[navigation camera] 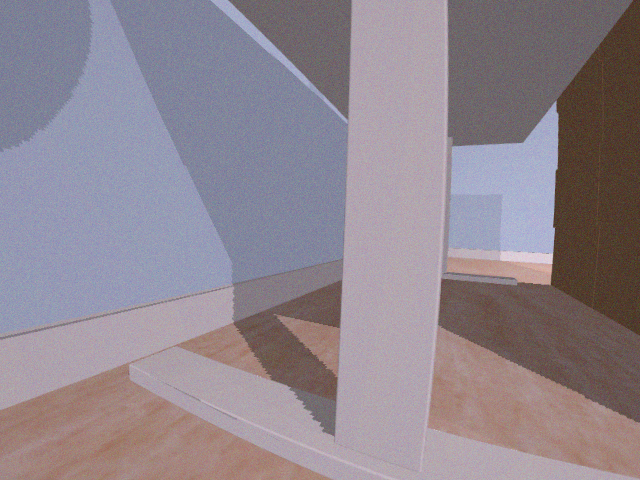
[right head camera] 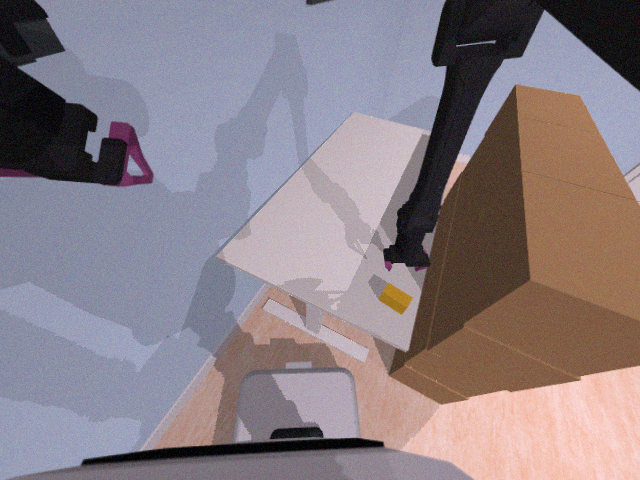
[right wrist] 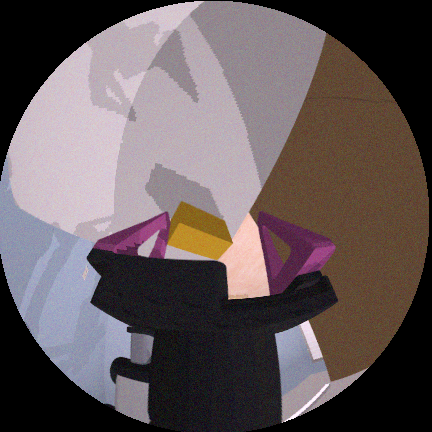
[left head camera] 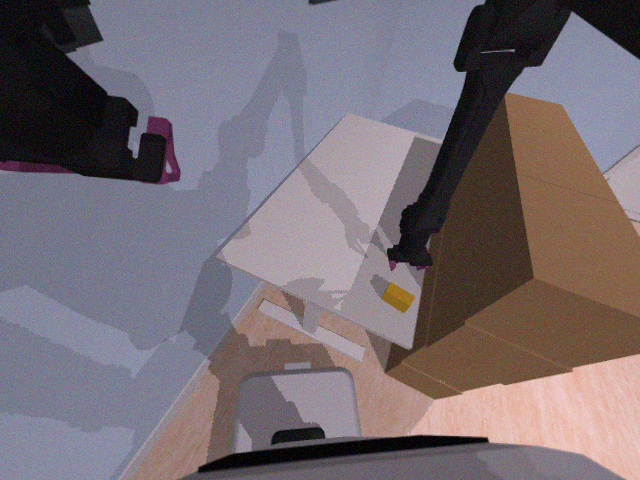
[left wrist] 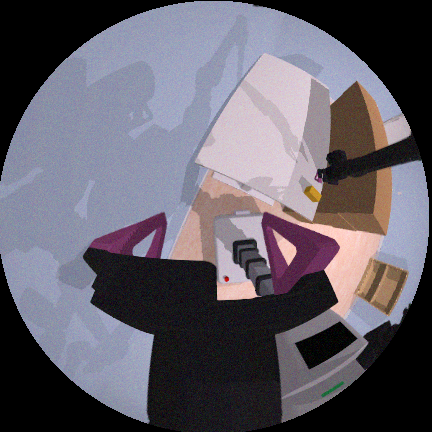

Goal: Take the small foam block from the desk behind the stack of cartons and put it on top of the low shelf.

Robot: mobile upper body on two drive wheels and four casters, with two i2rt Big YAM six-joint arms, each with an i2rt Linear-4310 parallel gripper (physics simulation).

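Frame: origin at the left arm's base, x ahead, y left, z up, level; centimetres.
Seen in the pictures: left gripper, fingertip midpoint: (right head camera: pixel 113 175) (left head camera: pixel 138 172) (left wrist: pixel 213 217); right gripper, fingertip midpoint: (right head camera: pixel 401 269) (right wrist: pixel 213 216) (left head camera: pixel 404 269) (left wrist: pixel 320 179).
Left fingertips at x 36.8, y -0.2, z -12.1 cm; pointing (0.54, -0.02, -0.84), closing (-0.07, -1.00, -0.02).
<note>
Pixels of each thing's top centre, then the offset from my left fingertips to it. "pt": a spot on its surface instead. Level surfaces: height alone.
- yellow foam block at its top centre: (right wrist: pixel 200 243) (right head camera: pixel 397 294) (left head camera: pixel 400 293) (left wrist: pixel 315 193) dx +6.7, dy -56.2, dz -50.9 cm
- white desk at its surface level: dz -56.9 cm
- desk's white leg at a spot on its surface: (navigation camera: pixel 392 206) pt dx +18.8, dy -29.4, dz -104.2 cm
The yellow foam block (left head camera: pixel 398 297) (right head camera: pixel 395 298) (left wrist: pixel 313 194) (right wrist: pixel 200 239) lies on the white desk (left head camera: pixel 294 222) (right head camera: pixel 294 222) (left wrist: pixel 240 130), near the desk's corner beside the brown carton stack (left head camera: pixel 573 227) (right head camera: pixel 573 227) (left wrist: pixel 356 130) (right wrist: pixel 360 200). My right gripper (left head camera: pixel 408 267) (right head camera: pixel 406 268) (right wrist: pixel 213 216) is open and empty, a short way from the block and close to the cartons. In the right wrist view the block shows between and beyond the fingers, nearer the left one. My left gripper (left wrist: pixel 213 217) is open and empty, well left of the desk. A small brown unit (left wrist: pixel 397 292) with compartments, possibly the low shelf, shows at right.
The carton stack stands tall along the desk's right side. In the navigation camera, the desk's white leg (navigation camera: pixel 392 206) stands close ahead, with cartons (navigation camera: pixel 604 206) at the right and a blue wall (navigation camera: pixel 103 232) at the left. The robot's grey base (left head camera: pixel 330 408) (left wrist: pixel 225 230) is near the desk.
</note>
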